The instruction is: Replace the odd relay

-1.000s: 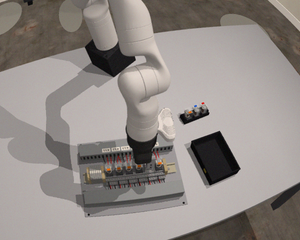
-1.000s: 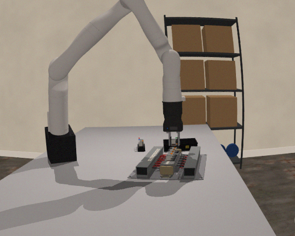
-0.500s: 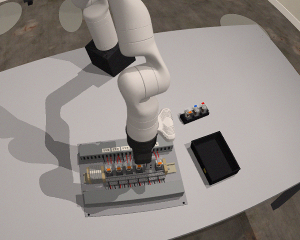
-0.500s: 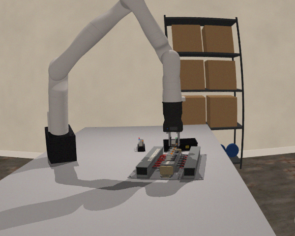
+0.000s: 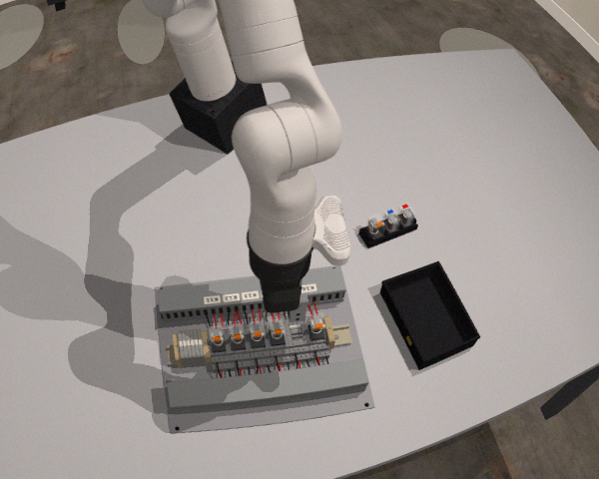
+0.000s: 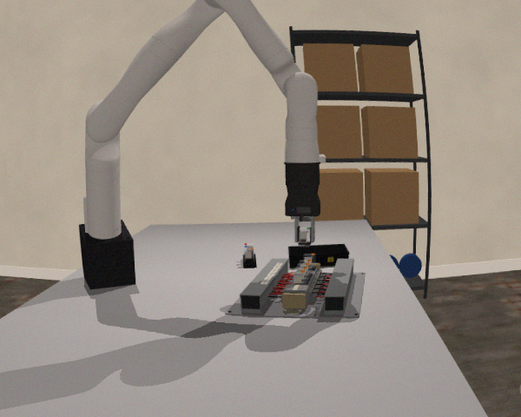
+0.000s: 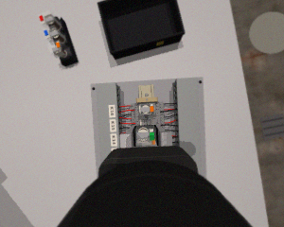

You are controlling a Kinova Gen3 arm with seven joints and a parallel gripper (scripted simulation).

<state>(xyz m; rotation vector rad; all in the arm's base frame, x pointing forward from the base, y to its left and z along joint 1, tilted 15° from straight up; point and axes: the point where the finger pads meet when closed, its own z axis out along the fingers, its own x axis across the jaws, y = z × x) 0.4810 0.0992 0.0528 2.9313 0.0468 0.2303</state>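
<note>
The black tray lies 23 cm to the left of my hand and 11 cm below it. Also, from my hand: spare holder 19 cm behind, 20 cm to the left, 12 cm below; then blue-button relay 19 cm behind, 20 cm to the left, 10 cm below; then green-button relay 1 cm below.
</note>
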